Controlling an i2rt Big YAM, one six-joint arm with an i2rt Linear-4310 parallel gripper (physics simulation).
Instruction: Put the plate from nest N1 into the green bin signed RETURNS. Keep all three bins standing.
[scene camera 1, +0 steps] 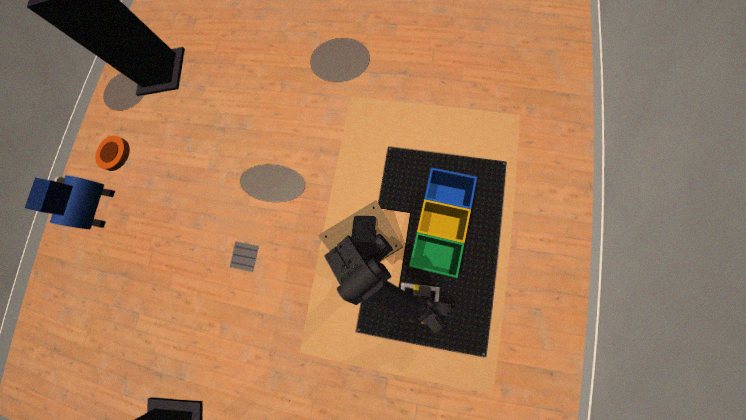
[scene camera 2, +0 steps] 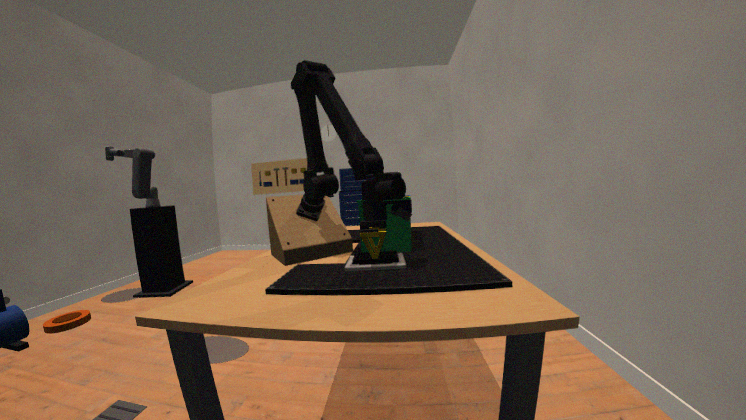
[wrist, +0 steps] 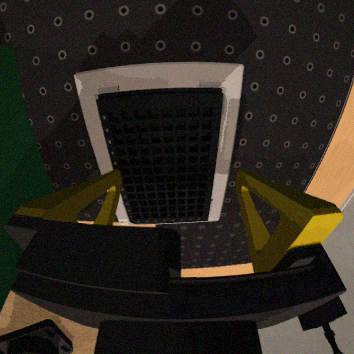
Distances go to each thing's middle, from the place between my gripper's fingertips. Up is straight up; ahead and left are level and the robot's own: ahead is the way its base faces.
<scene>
The plate [wrist: 164,141] lies 10 mm to the left of my hand and 10 mm below it. From my hand the other things lie so: light grey nest [wrist: 181,73]: 10 mm to the left, 20 mm below.
</scene>
